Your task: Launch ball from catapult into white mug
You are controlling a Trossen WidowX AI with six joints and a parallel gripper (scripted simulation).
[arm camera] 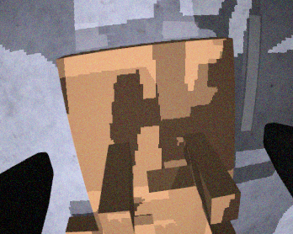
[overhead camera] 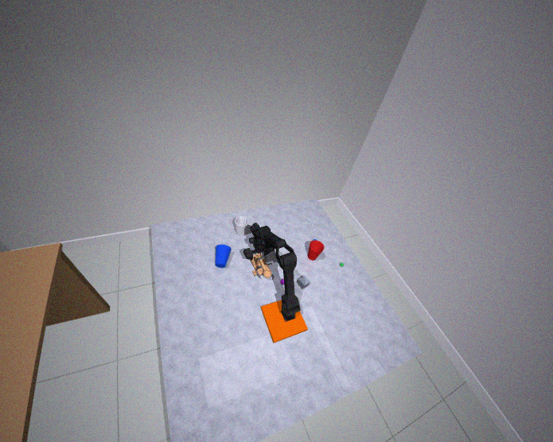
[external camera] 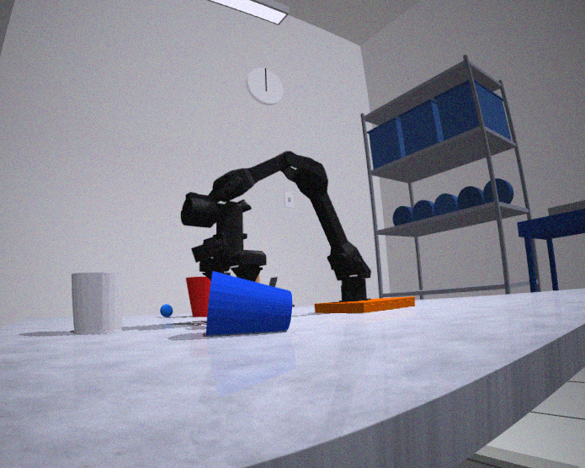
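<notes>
Now: the purple ball 190 mm behind my gripper tip, 100 mm to the right of it and 30 mm below it. From my gripper tip the other things lie so: grey block 230 mm behind, 220 mm to the right, 20 mm below; then wooden catapult 70 mm behind, 10 mm to the left, 10 mm above; then white mug 270 mm ahead, 30 mm to the left, 10 mm below.
</notes>
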